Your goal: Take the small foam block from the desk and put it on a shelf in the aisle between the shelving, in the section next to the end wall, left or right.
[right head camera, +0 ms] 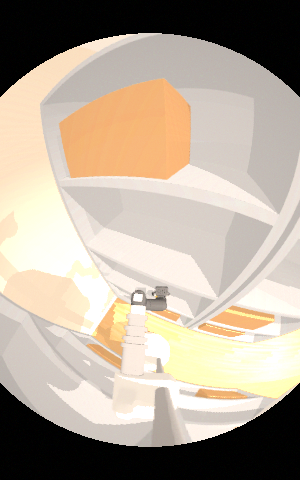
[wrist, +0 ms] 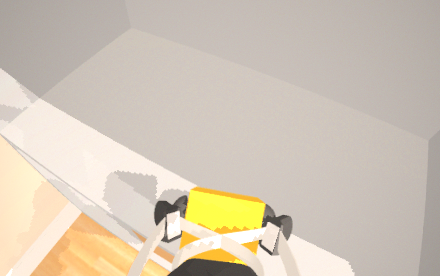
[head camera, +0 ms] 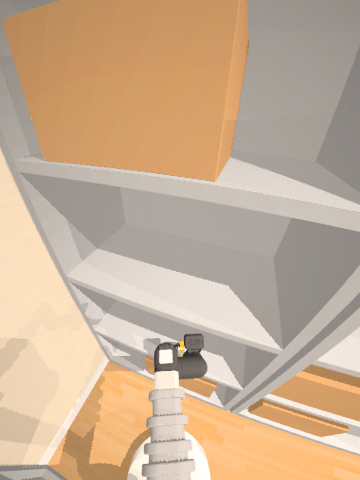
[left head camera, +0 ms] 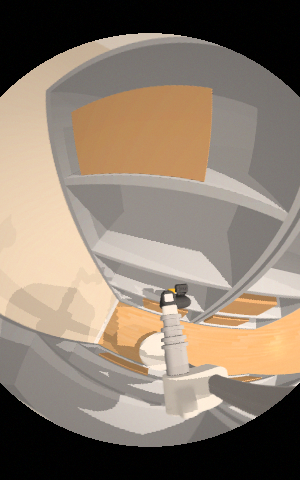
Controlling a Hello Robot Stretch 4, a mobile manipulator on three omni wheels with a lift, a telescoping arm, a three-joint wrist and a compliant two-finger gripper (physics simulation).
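Frame: origin at the robot's base, x ahead, y left, z up, level; metres.
Seen in the pictures: gripper, fingertip midpoint: [wrist: 223,215]; robot's base, origin of the base link: [right head camera: 148,350] [left head camera: 159,350].
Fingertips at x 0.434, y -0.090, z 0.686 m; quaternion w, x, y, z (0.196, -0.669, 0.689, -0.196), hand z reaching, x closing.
Note:
Offsets run from my fingertips to a thing's top centre. Level surfaces: height alone.
The small foam block is yellow @(dx -0.029, dy +0.002, dz +0.049 m) [wrist: 225,212] [head camera: 182,345] and sits between the fingertips. My gripper [wrist: 223,215] is shut on it. In the wrist view the block overlaps the bright front strip of a grey shelf board @(dz -0.181 m) [wrist: 240,125], with a shadow on the board to its left. Whether the block touches the board cannot be told. In the head camera view the wrist hides most of the gripper, low in front of the lower shelves of the section beside the end wall [head camera: 30,280] [left head camera: 35,215]. The desk does not show in these views.
A large orange-brown box @(dx +0.205, dy +0.139, dz +1.003 m) [head camera: 125,90] [left head camera: 145,132] [right head camera: 120,140] stands on a higher shelf of this section. An upright post [head camera: 300,330] divides it from the section to the right, where flat boxes [head camera: 295,417] lie low. Wooden floor @(dz -0.714 m) [head camera: 250,435] shows below.

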